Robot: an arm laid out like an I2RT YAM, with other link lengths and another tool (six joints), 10 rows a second.
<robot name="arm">
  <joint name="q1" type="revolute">
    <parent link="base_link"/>
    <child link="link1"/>
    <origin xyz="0 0 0.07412"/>
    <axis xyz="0 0 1"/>
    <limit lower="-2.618" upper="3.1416"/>
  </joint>
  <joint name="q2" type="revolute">
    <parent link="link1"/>
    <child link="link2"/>
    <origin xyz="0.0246 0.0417 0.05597"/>
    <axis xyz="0 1 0"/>
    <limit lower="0" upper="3.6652"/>
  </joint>
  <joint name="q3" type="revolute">
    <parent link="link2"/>
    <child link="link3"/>
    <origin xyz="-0.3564 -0.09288 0"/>
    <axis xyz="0 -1 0"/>
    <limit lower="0" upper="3.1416"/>
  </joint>
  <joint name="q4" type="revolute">
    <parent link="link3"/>
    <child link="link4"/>
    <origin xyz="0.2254 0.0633 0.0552"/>
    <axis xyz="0 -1 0"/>
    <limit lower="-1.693" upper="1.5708"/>
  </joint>
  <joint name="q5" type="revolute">
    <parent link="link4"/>
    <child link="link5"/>
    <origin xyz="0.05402 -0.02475 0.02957"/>
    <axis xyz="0 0 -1"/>
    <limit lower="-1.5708" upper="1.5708"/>
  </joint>
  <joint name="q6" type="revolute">
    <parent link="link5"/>
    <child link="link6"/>
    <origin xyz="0.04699 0 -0.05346"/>
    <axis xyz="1 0 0"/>
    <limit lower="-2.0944" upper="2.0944"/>
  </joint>
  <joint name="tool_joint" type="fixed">
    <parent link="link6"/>
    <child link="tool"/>
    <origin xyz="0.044 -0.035 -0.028" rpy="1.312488 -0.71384 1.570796"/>
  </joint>
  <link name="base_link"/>
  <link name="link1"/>
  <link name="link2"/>
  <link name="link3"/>
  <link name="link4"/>
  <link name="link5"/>
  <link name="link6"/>
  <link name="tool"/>
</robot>
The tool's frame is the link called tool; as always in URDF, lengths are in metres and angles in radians.
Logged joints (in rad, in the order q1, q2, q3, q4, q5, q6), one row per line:
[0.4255 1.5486 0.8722 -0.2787 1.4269 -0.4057]
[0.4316 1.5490 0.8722 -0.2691 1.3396 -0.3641]
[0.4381 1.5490 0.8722 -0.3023 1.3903 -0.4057]
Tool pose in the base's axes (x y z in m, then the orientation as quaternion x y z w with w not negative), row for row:
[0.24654 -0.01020 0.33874 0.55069 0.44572 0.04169 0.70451]
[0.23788 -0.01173 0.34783 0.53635 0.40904 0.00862 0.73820]
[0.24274 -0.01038 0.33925 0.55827 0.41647 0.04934 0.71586]
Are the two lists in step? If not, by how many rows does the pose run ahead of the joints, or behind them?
The pose runs 1 row behind the joints: the pose in row i belongs to the joints in row i - 1.
